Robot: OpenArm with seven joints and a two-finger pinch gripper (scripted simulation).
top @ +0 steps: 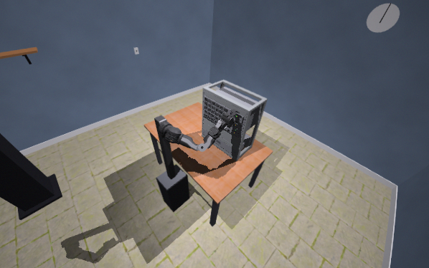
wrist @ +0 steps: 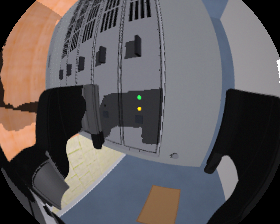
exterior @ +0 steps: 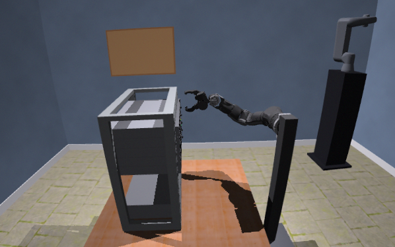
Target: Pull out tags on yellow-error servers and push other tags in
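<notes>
My gripper is now 200 mm above the information tag, 70 mm short of it and 60 mm to the right of it.
</notes>
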